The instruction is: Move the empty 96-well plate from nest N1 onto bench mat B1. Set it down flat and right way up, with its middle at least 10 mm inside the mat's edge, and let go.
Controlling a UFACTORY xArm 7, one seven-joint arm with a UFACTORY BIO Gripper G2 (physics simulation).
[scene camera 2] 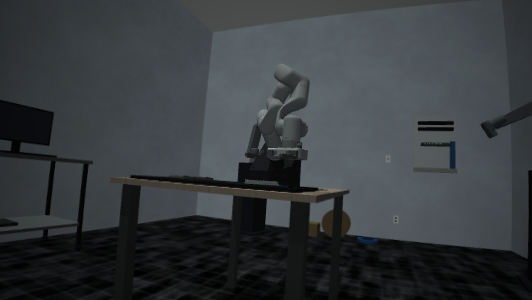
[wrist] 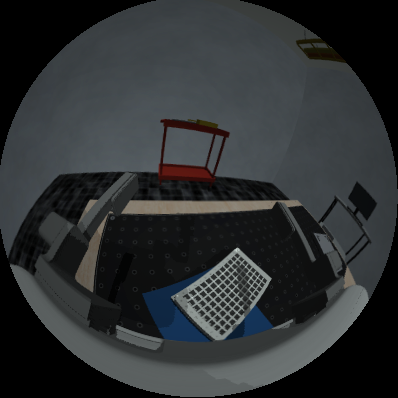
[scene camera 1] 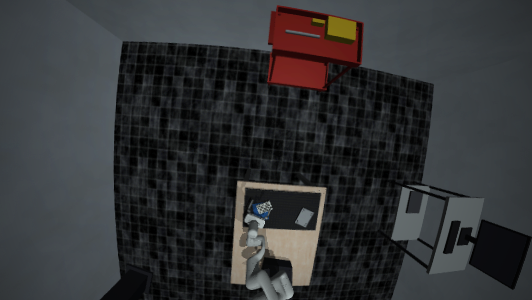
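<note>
Blue bench mat [wrist: 173,324] in sight. Gripper [wrist: 211,193] in sight too.
</note>
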